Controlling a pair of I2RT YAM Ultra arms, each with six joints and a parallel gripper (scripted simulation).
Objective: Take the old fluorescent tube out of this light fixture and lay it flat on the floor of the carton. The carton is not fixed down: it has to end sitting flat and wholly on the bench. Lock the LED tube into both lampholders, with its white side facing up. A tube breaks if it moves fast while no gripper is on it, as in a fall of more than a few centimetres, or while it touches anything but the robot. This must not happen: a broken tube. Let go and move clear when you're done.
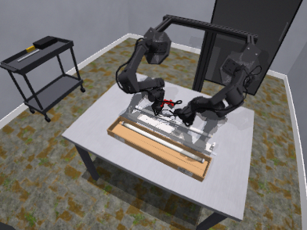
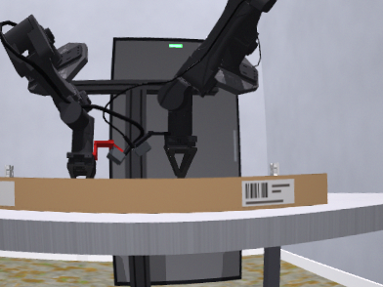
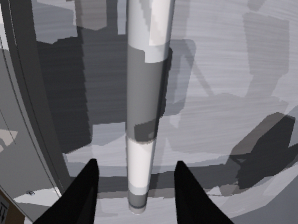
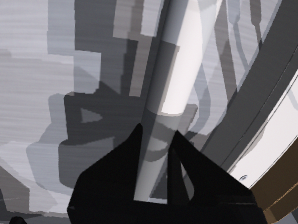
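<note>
My left gripper is now 12 cm to the left of the LED tube, 6 cm above it and 1 cm past it. Round my left hand: light fixture: 10 cm to the right, 9 cm ahead, 1 cm below; then carton: 24 cm ahead, 11 cm to the right, 4 cm below; then old fluorescent tube: 19 cm ahead, 11 cm to the right, 5 cm below.
Now: right hand 12 cm to the right of the LED tube and 1 cm above it. The rest, counted from my right hand: light fixture (10 cm ahead, 14 cm to the left, 3 cm above); carton (25 cm ahead, 13 cm to the left, 1 cm above); old fluorescent tube (20 cm ahead, 13 cm to the left).
</note>
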